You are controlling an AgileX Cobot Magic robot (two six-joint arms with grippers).
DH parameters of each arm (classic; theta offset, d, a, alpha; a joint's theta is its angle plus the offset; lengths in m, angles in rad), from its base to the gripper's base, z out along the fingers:
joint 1: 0 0.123 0 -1.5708
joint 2: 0.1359 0 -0.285 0
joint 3: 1.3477 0 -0.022 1.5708
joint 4: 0 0.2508 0 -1.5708
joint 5: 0 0 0.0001 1.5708
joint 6: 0 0.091 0 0
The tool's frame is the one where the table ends.
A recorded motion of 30 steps. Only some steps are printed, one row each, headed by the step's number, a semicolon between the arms.
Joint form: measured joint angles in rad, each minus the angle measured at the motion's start. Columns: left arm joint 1, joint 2, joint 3, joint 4, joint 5, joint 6; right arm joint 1, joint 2, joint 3, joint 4, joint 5, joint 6.
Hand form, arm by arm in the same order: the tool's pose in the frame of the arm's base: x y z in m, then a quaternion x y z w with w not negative. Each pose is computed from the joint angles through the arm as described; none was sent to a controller.
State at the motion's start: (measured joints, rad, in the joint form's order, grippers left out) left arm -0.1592 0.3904 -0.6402 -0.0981 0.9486 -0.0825; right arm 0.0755 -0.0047 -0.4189 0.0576 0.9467 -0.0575
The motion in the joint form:
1: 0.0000 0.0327 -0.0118 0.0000 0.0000 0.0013; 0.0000 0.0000 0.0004 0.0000 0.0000 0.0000
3: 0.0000 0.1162 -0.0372 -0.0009 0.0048 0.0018; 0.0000 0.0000 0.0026 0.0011 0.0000 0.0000
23: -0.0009 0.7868 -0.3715 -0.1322 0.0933 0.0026; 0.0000 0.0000 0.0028 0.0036 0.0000 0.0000
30: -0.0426 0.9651 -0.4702 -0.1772 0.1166 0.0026; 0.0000 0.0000 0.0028 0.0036 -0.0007 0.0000
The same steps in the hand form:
1: 0.0612 -0.0172 0.3195 0.02727 0.89050 -0.10226 0.44251; 0.0076 0.0048 0.2636 -0.05439 0.84128 0.03358 0.53681
3: 0.0763 -0.0197 0.3210 0.02666 0.90427 -0.09899 0.41447; 0.0078 0.0049 0.2629 -0.05436 0.84186 0.03412 0.53587
23: 0.2132 -0.0526 0.3210 0.00450 0.96887 -0.13542 0.20719; 0.0078 0.0051 0.2629 -0.05429 0.84189 0.03536 0.53575
30: 0.2503 -0.0733 0.3068 0.01482 0.97652 -0.15251 0.15143; 0.0078 0.0051 0.2629 -0.05427 0.84170 0.03537 0.53605

